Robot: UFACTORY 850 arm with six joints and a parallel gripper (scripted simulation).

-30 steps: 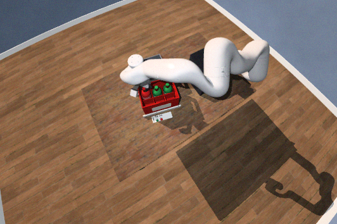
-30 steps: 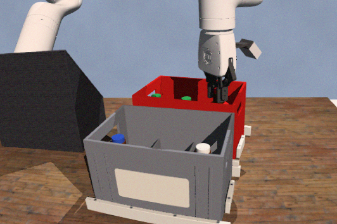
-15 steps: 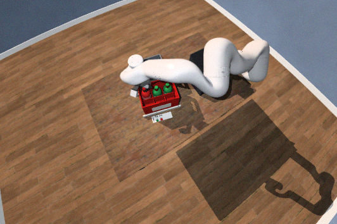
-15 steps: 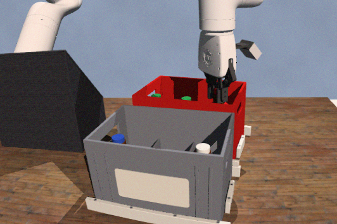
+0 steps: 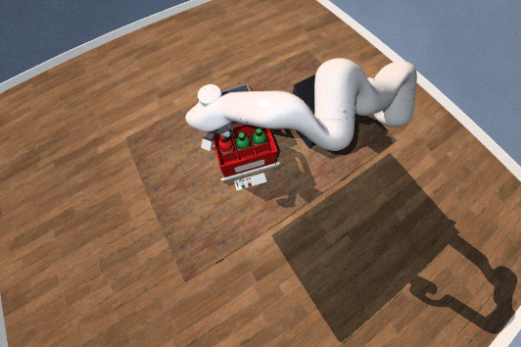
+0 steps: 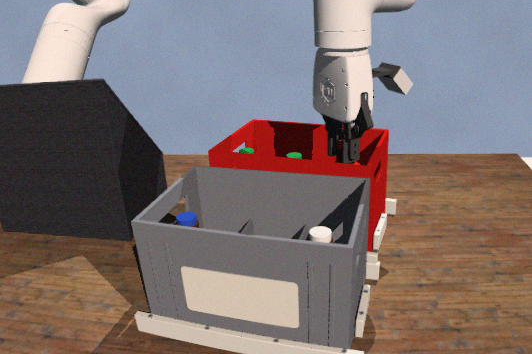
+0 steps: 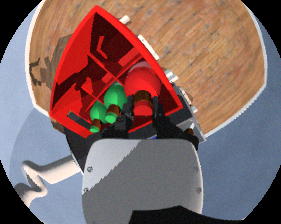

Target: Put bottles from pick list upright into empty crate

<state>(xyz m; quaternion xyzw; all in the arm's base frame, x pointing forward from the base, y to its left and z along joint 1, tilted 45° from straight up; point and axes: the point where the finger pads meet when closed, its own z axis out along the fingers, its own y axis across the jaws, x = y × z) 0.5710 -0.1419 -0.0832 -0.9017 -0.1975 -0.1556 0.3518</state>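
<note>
Now: hand 70 mm above the red-capped bottle. The rest, counted from my hand: grey crate: 130 mm behind, 150 mm to the right, 100 mm below; then red crate: 60 mm behind, 80 mm to the left, 100 mm below; then green-capped bottle: 80 mm behind, 40 mm to the left, 100 mm below.
</note>
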